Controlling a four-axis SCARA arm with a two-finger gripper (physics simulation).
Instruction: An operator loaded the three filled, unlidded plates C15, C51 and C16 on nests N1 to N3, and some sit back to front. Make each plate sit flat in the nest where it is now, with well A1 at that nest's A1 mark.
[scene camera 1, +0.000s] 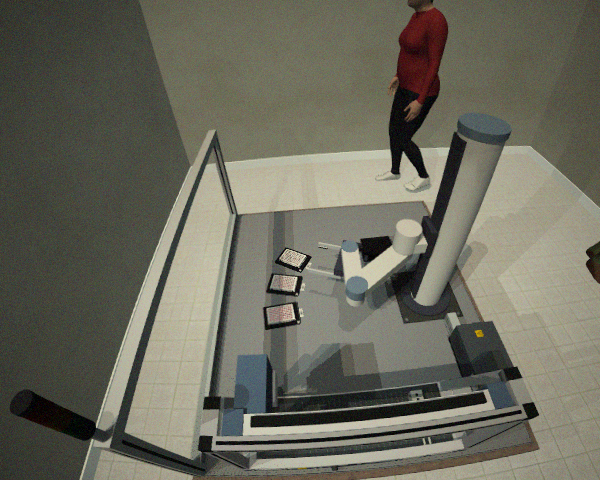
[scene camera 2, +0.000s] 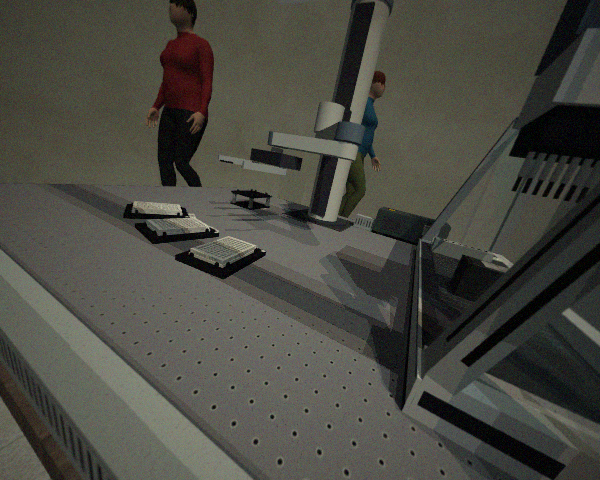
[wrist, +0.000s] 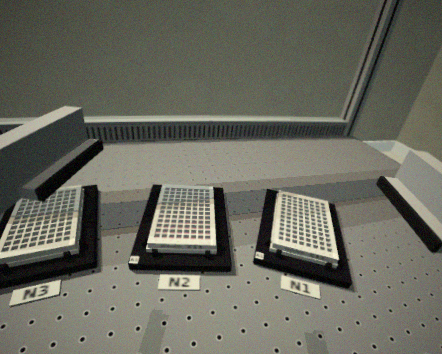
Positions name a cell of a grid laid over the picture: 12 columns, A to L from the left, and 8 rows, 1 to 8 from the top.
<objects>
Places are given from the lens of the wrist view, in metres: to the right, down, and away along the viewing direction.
my gripper (wrist: G4): 0.01, -0.01, 0.11
white plate (wrist: I6): 0.11, 0.07, 0.33
white plate (wrist: F6): -0.05, 0.06, 0.31
</objects>
